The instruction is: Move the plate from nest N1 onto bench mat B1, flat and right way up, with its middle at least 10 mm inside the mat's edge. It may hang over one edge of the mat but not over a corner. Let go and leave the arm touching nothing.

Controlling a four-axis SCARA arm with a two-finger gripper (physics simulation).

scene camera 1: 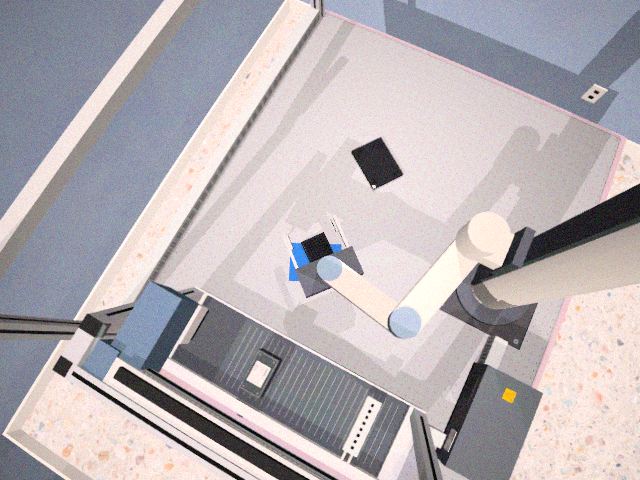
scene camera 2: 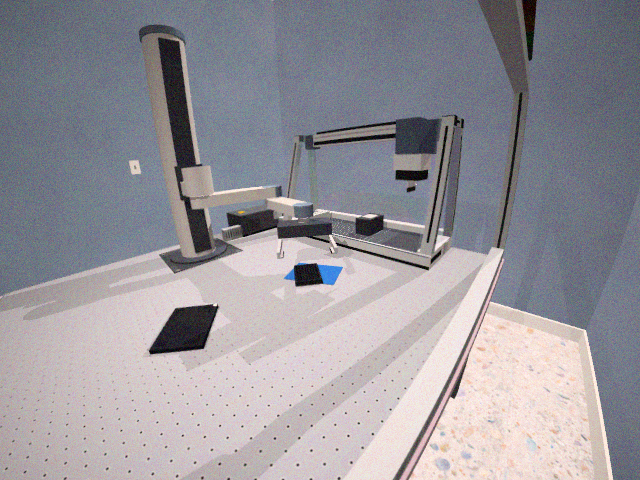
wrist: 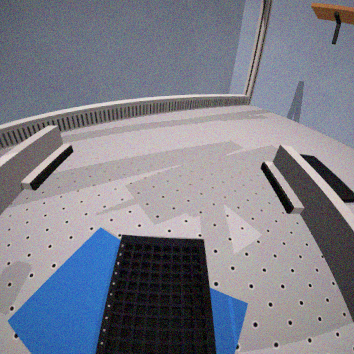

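The black plate lies flat, wells up, on the blue bench mat B1. It is turned relative to the mat and part of one end hangs over one mat edge; the visible mat corners are uncovered. The gripper is open, its fingers spread wide on either side and above the plate, apart from it in the second scene view. Nest N1 is a black rectangle on the bench, with no plate on it.
A gantry machine with a dark slatted deck stands beside the mat. A dark box with a yellow label is near the arm's column. A raised rail borders the bench.
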